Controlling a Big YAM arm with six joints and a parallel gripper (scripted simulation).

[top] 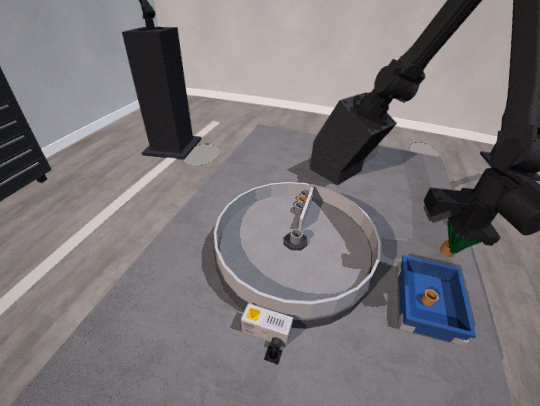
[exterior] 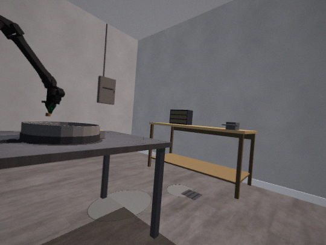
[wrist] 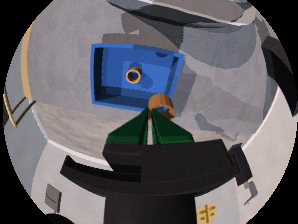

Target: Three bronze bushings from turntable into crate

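The blue crate lies 4 cm ahead of my hand, 1 cm to the right of it and 13 cm below it. Also, from my hand: round turntable 5 cm behind, 35 cm to the right, 11 cm below.
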